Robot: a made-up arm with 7 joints.
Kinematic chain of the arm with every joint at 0, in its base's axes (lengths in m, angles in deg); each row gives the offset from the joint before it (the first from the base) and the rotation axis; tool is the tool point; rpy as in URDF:
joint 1: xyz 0 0 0.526 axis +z
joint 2: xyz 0 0 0 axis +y
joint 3: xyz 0 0 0.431 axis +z
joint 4: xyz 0.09 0 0 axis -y
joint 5: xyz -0.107 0 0.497 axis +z
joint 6: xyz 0 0 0 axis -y
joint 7: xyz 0.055 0 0 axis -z
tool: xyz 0 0 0 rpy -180 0 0
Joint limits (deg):
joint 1: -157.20..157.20
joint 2: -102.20..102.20
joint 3: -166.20..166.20
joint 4: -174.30..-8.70
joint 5: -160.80..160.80
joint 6: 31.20..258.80
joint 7: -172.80..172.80
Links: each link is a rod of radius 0.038 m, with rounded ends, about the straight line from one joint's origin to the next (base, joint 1, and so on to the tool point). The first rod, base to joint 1, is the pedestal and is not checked.
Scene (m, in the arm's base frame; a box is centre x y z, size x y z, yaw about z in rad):
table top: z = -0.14
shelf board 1: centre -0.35 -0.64 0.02 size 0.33 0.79 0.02 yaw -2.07
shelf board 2: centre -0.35 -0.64 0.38 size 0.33 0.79 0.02 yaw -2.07
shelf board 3: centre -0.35 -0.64 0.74 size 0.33 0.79 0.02 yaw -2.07
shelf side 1: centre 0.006 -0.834 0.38 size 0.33 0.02 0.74 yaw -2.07
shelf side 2: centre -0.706 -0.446 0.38 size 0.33 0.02 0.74 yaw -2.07
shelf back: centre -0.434 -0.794 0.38 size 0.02 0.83 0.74 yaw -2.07
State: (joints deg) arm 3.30 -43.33 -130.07 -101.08 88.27 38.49 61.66
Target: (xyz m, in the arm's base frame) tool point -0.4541 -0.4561 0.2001
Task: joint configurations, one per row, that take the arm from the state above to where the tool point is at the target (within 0.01 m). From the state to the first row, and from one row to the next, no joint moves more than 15 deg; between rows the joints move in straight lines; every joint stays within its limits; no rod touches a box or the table.
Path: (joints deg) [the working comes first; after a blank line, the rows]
Joints at the target: 7.12 -68.57 -144.74 -109.45 87.93 40.98 61.66
Straight joint move there: touches shelf board 2.

1: 0.38 -31.67 -133.62 -112.80 86.64 36.67 61.66
2: -2.54 -20.00 -137.17 -124.53 85.02 34.84 61.66
3: -5.46 -8.34 -140.71 -136.25 83.39 33.02 61.66
4: -8.38 3.32 -144.26 -147.98 81.76 31.20 61.66
5: -7.25 -9.30 -145.65 -145.23 82.49 32.74 61.66
6: -6.13 -21.92 -147.04 -142.49 83.21 34.27 61.66
7: -5.01 -34.54 -148.43 -139.75 83.93 35.81 61.66
8: -3.89 -47.16 -149.82 -137.00 84.65 37.34 61.66
9: -2.76 -59.79 -151.21 -134.26 85.38 38.88 61.66
10: 2.18 -64.18 -147.98 -121.85 86.65 39.93 61.66
11: 7.12 -68.57 -144.74 -109.45 87.93 40.98 61.66

